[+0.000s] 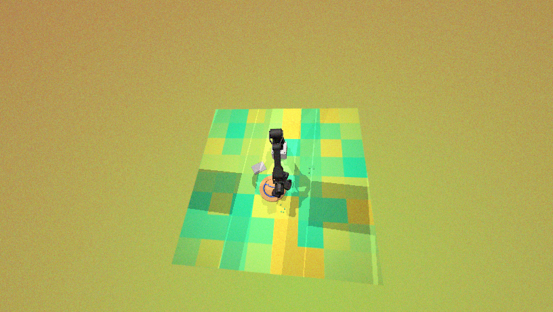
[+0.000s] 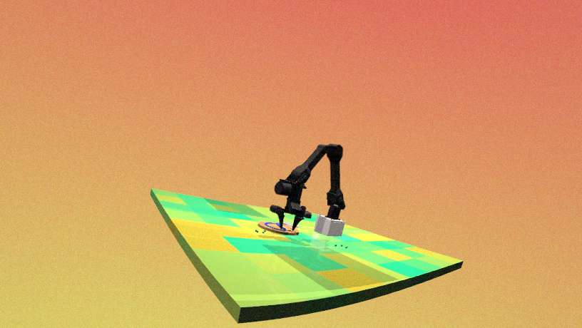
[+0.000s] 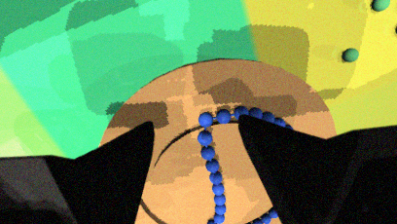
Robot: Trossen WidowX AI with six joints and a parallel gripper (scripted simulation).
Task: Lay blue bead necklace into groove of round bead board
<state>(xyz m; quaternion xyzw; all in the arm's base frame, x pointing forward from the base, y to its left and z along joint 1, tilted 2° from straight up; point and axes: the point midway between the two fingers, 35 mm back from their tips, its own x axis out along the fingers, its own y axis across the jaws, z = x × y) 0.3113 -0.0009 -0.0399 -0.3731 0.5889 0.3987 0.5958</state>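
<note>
Now: the round bead board 60 mm to the right of my gripper tip, 10 mm below it and 10 mm behind it. Round my gripper tip: flat grey piece: 180 mm behind, 170 mm to the right, 20 mm below.
</note>
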